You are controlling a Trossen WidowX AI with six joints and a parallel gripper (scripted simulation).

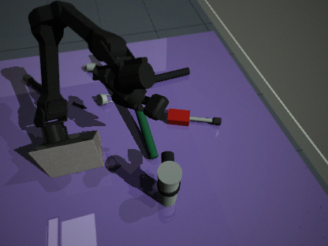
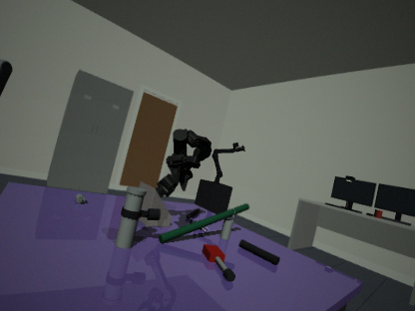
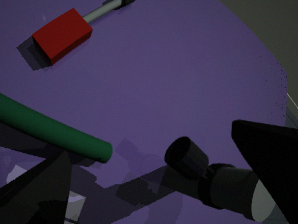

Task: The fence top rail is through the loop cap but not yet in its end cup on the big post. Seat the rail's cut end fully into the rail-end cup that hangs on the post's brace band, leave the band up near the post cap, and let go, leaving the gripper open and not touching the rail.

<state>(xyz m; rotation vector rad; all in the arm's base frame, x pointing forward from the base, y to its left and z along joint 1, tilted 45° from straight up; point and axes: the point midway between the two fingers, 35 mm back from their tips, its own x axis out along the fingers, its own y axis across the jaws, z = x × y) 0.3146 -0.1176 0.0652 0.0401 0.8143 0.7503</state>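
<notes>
Right now my gripper tip is 2 cm short of the rail-end cup, 11 cm to the left of it and 11 cm above it. Also, from my gripper tip: dark bolt 29 cm behind, 29 cm to the left, 23 cm below; small post 6 cm behind, 36 cm to the left, 13 cm below; wire ring 16 cm behind, 30 cm to the left, 22 cm below.
</notes>
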